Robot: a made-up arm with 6 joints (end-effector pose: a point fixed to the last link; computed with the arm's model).
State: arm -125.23 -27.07 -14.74 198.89 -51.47 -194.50
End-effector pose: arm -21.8 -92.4 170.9 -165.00 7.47 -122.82
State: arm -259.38 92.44 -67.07 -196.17 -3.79 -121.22
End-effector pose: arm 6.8 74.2 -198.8 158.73 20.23 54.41
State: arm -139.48 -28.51 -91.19 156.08 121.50 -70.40
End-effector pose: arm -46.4 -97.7 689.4 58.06 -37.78 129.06
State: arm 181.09 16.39 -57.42 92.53 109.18 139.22
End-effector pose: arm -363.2 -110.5 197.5 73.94 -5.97 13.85
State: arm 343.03 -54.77 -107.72 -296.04 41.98 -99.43
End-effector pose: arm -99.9 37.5 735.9 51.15 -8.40 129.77
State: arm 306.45 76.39 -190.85 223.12 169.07 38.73
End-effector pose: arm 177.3 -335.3 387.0 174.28 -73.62 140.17
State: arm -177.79 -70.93 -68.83 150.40 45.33 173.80
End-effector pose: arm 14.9 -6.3 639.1 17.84 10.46 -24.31
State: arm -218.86 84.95 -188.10 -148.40 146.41 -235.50
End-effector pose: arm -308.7 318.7 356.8 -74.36 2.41 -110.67
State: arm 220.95 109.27 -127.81 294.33 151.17 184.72
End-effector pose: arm -288.2 -128.5 -158.1 -23.63 -33.10 -57.09
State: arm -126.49 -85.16 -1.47 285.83 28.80 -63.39
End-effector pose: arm -81.2 -138.4 285.7 106.46 49.86 -51.89
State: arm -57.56 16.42 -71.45 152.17 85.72 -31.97
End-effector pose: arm 286.3 -379.9 298.2 -43.97 19.16 -89.36
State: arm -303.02 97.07 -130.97 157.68 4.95 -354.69
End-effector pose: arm 258.8 356.5 -198.4 -168.67 37.07 -101.62
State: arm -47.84 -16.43 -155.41 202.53 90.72 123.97
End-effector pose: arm -103.3 64.4 776.1 -82.08 30.59 68.91
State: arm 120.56 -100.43 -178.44 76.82 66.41 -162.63
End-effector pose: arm 261.9 -543.2 69.8 -81.66 3.80 146.72
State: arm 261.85 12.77 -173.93 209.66 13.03 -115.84
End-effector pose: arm -5.0 -196.7 760.6 -7.15 6.76 174.19
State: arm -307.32 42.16 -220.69 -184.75 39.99 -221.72
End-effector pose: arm 80.7 106.4 710.6 -27.83 27.80 179.24
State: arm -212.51 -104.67 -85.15 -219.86 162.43 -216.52
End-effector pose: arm 310.7 -266.8 350.8 -168.98 4.23 145.52
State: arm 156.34 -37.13 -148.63 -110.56 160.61 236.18
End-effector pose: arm 239.3 -10.4 599.2 162.53 5.01 167.91
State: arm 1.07 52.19 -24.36 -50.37 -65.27 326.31
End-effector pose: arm 208.6 86.1 1.4 173.12 -49.83 75.67
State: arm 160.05 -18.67 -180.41 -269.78 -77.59 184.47
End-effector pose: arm 191.4 35.6 611.0 -62.81 -63.43 -48.53
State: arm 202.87 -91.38 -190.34 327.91 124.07 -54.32
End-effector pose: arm 457.9 256.2 186.6 -4.47 -36.54 -16.96
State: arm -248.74 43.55 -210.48 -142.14 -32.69 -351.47
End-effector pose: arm -161.8 240.7 618.6 18.18 40.41 166.82
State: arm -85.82 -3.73 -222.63 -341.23 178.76 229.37
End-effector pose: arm 14.3 110.5 549.5 150.65 39.24 53.09
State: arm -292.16 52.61 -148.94 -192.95 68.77 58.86
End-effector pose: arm 203.5 532.9 442.3 5.88 18.60 124.54
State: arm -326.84 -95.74 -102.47 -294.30 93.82 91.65
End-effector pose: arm -353.5 -132.3 512.3 -86.14 -14.90 7.85
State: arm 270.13 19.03 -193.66 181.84 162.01 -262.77
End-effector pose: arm -3.0 14.6 614.8 -156.79 2.69 -4.68
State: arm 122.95 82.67 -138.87 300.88 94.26 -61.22
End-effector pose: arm -222.2 486.5 -11.9 -156.04 65.15 -143.00
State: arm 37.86 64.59 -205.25 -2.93 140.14 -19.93
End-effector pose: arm 340.3 257.6 407.3 178.06 0.11 55.53
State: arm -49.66 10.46 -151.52 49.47 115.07 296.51
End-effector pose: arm 244.0 -161.9 631.2 159.44 -41.66 54.23
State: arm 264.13 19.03 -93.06 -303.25 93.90 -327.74
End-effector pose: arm 29.6 -453.8 303.7 -134.61 43.76 -115.66
